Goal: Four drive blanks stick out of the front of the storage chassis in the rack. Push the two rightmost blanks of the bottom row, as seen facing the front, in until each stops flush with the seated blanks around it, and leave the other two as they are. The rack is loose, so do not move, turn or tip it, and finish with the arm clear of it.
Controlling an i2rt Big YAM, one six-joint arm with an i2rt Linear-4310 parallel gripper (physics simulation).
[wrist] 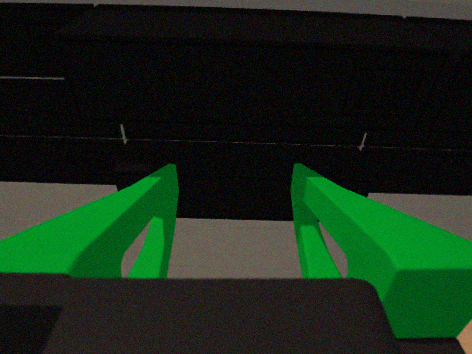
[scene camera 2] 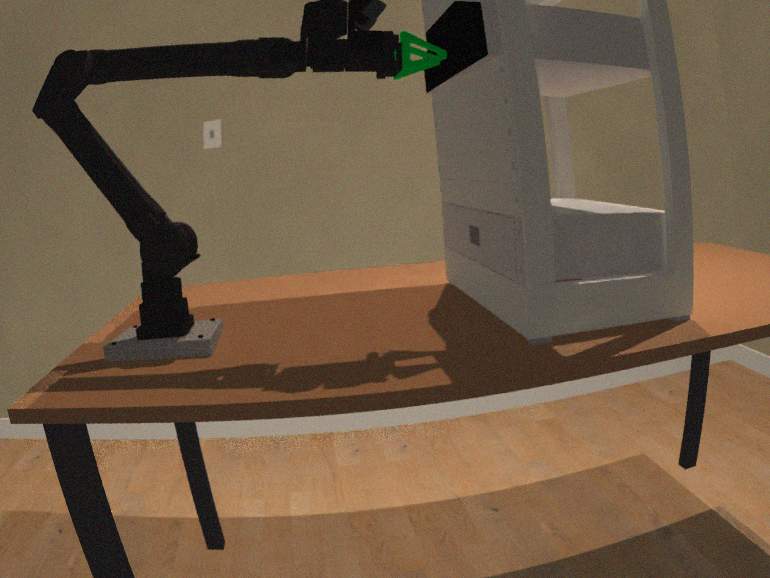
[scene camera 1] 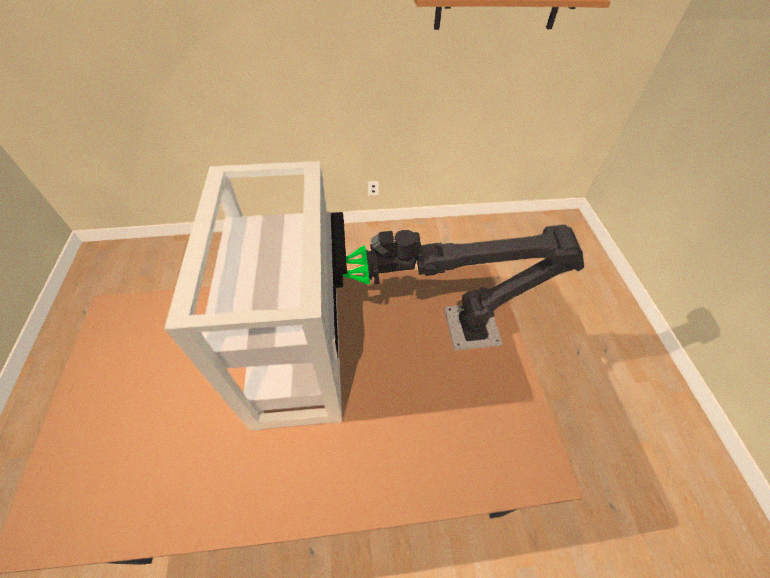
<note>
I see my gripper (scene camera 2: 443,58) and a white rack (scene camera 2: 506,241).
The white rack shows as well in scene camera 1 (scene camera 1: 272,308). My gripper is seen too in the wrist view (wrist: 234,176) and in scene camera 1 (scene camera 1: 342,267).
</note>
